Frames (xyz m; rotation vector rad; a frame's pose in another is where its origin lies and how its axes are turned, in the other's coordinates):
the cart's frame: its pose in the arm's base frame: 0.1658 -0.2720 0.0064 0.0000 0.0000 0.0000
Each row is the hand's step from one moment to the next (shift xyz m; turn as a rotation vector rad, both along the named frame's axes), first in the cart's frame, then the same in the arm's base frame.
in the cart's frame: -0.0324 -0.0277 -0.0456 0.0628 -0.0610 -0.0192
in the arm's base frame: -0.0324 -0.0277 -0.0456 0.0628 -0.0610 -0.0192
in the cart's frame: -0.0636 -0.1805 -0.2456 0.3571 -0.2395 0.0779
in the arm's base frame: -0.0636 -0.1805 -0.2456 0.3571 -0.2395 0.0779
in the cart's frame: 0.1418 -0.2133 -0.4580 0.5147 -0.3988 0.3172
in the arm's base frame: 0.1418 -0.2133 -0.4580 0.5147 -0.3988 0.3172
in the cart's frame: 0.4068 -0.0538 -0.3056 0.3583 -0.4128 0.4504
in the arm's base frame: 0.4068 -0.0538 -0.3056 0.3583 -0.4128 0.4504
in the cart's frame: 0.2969 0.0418 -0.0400 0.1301 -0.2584 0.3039
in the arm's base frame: 0.2969 0.0418 -0.0400 0.1301 -0.2584 0.3039
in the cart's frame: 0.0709 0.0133 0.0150 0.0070 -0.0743 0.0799
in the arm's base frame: 0.0709 0.0133 0.0150 0.0070 -0.0743 0.0799
